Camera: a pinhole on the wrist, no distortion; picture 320 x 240 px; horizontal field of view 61.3 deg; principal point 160.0 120.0 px. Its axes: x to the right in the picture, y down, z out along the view. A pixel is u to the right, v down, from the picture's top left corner.
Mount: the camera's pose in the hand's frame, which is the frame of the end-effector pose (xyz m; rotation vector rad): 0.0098 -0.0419 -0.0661 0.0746 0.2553 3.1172
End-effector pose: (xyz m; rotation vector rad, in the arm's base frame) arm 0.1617 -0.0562 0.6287 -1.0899 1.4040 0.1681
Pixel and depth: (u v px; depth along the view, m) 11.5 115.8 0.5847
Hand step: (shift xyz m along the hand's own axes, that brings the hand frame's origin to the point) 0.3595 0.0565 0.4937
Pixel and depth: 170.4 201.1 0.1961
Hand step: 0.0112 -0.0681 0.1371
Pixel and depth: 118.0 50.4 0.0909
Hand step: 0.0286 -0.0043 0.0190
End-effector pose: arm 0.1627 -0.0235 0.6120 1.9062 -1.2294 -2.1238
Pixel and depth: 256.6 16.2 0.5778
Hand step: -0.1666 0.2745 0.4768
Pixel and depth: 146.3 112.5 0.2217
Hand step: 0.0319 0.0000 0.1509
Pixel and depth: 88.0 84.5 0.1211
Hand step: 0.0481 -0.0071 0.0492
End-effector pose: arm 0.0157 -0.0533 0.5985 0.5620 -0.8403 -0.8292
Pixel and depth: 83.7 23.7 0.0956
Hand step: 0.0417 0.0068 0.0213
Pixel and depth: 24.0 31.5 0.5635
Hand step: 0.3223 0.2270 0.4460
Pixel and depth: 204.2 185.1 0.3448
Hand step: -0.0306 -0.0670 0.2899
